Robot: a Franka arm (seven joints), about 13 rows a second.
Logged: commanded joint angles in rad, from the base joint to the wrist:
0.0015 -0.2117 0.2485 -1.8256 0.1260 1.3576 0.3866
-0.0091 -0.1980 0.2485 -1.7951 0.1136 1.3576 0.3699
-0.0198 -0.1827 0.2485 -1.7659 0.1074 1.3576 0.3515
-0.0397 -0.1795 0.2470 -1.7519 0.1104 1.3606 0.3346
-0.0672 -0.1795 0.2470 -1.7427 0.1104 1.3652 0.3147
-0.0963 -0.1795 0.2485 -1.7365 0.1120 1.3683 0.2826
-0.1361 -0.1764 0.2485 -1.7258 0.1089 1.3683 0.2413
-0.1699 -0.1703 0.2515 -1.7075 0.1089 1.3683 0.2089
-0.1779 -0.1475 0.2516 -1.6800 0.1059 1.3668 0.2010
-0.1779 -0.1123 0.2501 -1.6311 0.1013 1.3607 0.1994
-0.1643 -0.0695 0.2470 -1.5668 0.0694 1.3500 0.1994
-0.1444 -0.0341 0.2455 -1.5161 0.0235 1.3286 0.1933
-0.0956 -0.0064 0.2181 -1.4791 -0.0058 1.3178 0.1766
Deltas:
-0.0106 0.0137 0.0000 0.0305 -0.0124 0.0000 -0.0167
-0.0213 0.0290 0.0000 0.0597 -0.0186 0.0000 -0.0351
-0.0412 0.0322 -0.0015 0.0737 -0.0156 0.0030 -0.0520
-0.0687 0.0322 -0.0015 0.0829 -0.0156 0.0076 -0.0719
-0.0978 0.0322 0.0000 0.0891 -0.0140 0.0107 -0.1040
-0.1376 0.0353 0.0000 0.0998 -0.0171 0.0107 -0.1453
-0.1714 0.0414 0.0030 0.1181 -0.0171 0.0107 -0.1777
-0.1794 0.0642 0.0031 0.1456 -0.0201 0.0092 -0.1856
-0.1794 0.0994 0.0016 0.1945 -0.0247 0.0031 -0.1872
-0.1658 0.1422 -0.0015 0.2588 -0.0566 -0.0076 -0.1872
-0.1459 0.1776 -0.0030 0.3095 -0.1025 -0.0290 -0.1933
-0.0971 0.2053 -0.0304 0.3465 -0.1318 -0.0398 -0.2100

